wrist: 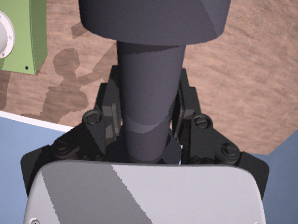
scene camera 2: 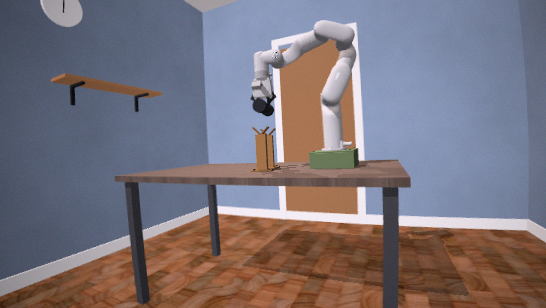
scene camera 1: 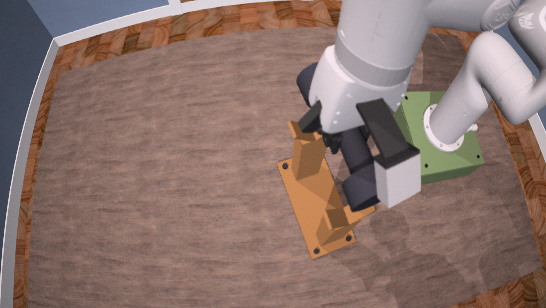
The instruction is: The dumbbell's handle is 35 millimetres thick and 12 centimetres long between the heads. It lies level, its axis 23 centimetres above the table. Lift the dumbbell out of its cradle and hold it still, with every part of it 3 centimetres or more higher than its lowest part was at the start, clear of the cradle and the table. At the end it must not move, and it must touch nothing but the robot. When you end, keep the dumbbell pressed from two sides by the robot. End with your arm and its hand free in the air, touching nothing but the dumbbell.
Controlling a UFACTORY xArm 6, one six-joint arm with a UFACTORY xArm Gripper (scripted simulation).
In view: my gripper (scene camera 1: 344, 139), a dark dumbbell (scene camera 1: 359, 188) and an orange cradle (scene camera 1: 310, 187).
The dark dumbbell is seen too in the wrist view (wrist: 149, 70). My gripper shows as well in the wrist view (wrist: 147, 82).
